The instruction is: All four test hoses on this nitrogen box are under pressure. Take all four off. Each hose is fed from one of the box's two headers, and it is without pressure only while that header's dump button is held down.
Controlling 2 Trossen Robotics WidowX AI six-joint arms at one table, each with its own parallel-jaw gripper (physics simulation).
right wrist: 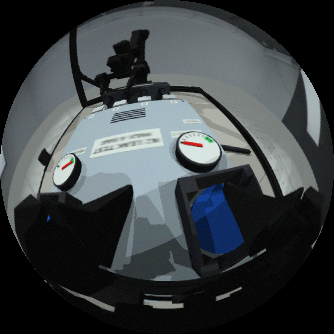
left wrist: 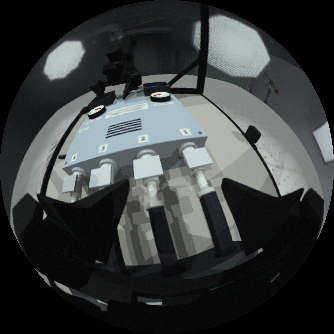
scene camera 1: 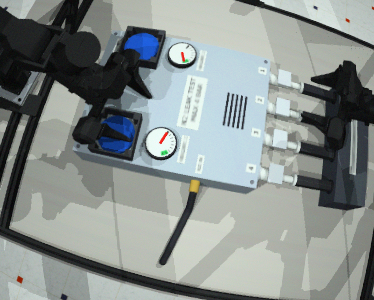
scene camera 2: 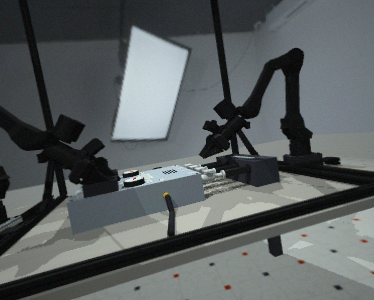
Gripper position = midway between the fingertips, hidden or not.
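Note:
Scene camera 1: my left gripper (scene camera 1: 306, 96), open, holding nothing; my right gripper (scene camera 1: 140, 118), open; header 2 dump button (scene camera 1: 121, 124); dark block (scene camera 1: 343, 171). Scene camera 2: my left gripper (scene camera 2: 201, 156); my right gripper (scene camera 2: 117, 182) touches a grey nitrogen box (scene camera 2: 93, 206). Right wrist view: my left gripper (right wrist: 112, 92); my right gripper (right wrist: 179, 188); grey nitrogen box (right wrist: 141, 143). Left wrist view: my left gripper (left wrist: 176, 183); my right gripper (left wrist: 109, 101); grey nitrogen box (left wrist: 143, 124).

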